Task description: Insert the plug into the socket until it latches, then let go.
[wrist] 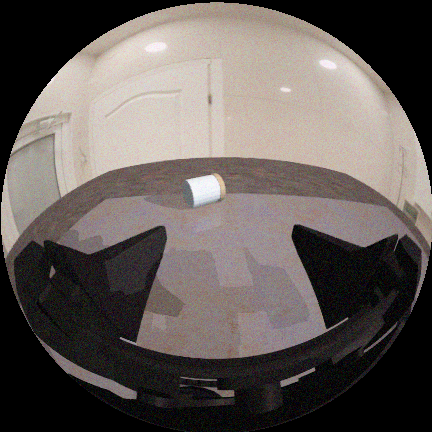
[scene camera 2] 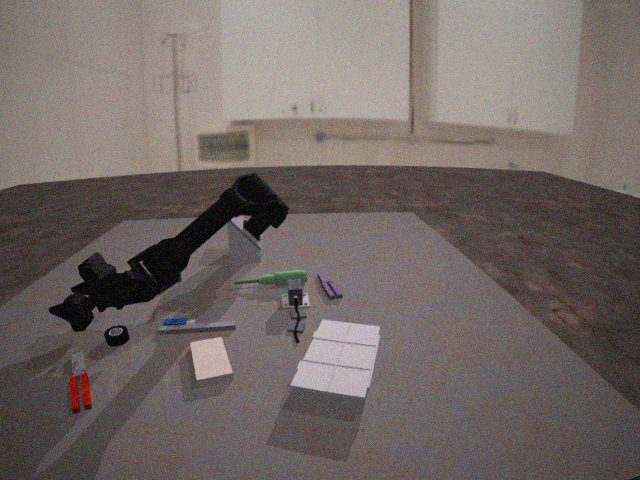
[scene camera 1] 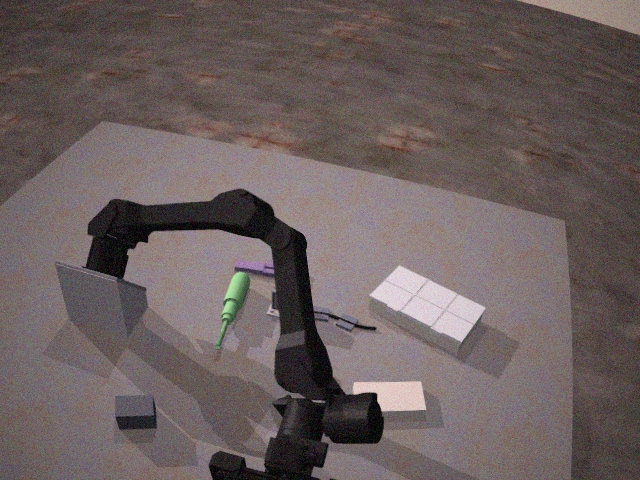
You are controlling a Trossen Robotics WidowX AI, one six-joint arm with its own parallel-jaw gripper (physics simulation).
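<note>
A small dark grey block stands upright on a white base plate, partly hidden by the arm in scene camera 1. A black cable comes from the block's near side in scene camera 2 and runs along the table past small grey clips. I cannot tell plug from socket housing there, nor whether the plug is latched. My gripper is open and empty, raised above the table and well away from the block, past the black ring. In scene camera 1 it is cut off at the bottom.
Also on the table are a green screwdriver, a purple clip, a white tiled box, a beige block, a black ring, red-handled pliers and a white cylinder.
</note>
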